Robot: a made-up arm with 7 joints.
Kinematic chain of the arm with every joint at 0, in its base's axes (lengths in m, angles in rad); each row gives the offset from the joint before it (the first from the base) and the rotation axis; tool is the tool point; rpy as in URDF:
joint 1: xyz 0 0 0.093 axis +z
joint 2: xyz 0 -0.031 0.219 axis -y
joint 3: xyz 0 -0.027 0.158 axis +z
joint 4: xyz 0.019 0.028 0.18 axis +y
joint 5: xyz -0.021 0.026 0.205 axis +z
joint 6: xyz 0 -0.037 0.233 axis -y
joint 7: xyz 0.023 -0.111 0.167 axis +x
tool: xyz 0 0 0 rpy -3.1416 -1.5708 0
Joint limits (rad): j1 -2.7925..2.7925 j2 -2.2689..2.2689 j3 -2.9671..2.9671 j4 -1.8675..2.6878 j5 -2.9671..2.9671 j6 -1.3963..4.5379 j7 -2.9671..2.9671
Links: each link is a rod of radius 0.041 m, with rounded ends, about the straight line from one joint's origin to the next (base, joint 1, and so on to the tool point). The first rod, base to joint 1, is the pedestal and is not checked.
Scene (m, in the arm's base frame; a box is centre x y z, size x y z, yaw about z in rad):
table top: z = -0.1
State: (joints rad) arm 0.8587 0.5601 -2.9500 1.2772 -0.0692 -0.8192 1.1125
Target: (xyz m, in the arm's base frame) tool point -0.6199 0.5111 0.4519
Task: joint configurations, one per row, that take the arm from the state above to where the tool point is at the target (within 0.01 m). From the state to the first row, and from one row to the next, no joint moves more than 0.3 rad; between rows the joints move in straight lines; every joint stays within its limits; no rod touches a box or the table.
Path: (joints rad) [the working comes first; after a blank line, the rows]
Joints at the target: -0.7178 0.7303 -2.9671 0.9171 -0.3026 -0.6379 1.1125
Straight joint move there: clear.

1: 0.5960 0.5885 -2.9529 1.2172 -0.1081 -0.7890 1.1125
2: 0.3332 0.6168 -2.9557 1.1572 -0.1470 -0.7588 1.1125
3: 0.0705 0.6452 -2.9585 1.0971 -0.1859 -0.7285 1.1125
4: -0.1923 0.6736 -2.9614 1.0371 -0.2248 -0.6983 1.1125
5: -0.4550 0.7019 -2.9642 0.9771 -0.2637 -0.6681 1.1125
6: -0.7178 0.7303 -2.9671 0.9171 -0.3026 -0.6379 1.1125

